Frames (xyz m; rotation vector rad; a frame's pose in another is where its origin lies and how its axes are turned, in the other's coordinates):
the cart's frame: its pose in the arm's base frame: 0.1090 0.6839 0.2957 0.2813 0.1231 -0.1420
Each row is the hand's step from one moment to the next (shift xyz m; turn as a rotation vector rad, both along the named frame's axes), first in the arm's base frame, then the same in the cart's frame.
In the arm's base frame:
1: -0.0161 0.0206 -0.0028 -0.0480 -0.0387 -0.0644
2: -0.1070 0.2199 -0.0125 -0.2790 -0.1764 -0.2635
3: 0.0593 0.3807 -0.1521 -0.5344 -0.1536 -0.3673
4: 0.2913 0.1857 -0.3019 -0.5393 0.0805 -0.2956
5: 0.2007 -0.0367 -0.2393 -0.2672 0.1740 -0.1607
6: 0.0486 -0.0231 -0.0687 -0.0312 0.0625 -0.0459
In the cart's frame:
1: -0.0179 0.0163 -0.0102 -0.0334 -0.0615 -0.0552
2: -0.1302 0.1890 -0.0853 -0.2155 -0.2818 -0.2292
3: 0.0331 0.3306 -0.2474 -0.4547 -0.3278 -0.3604
4: 0.3060 0.1414 -0.3112 -0.4982 -0.0869 -0.3592
5: 0.2353 -0.0675 -0.1974 -0.2612 0.0807 -0.2297
6: 0.0602 -0.0327 -0.0540 -0.0318 0.0423 -0.0647

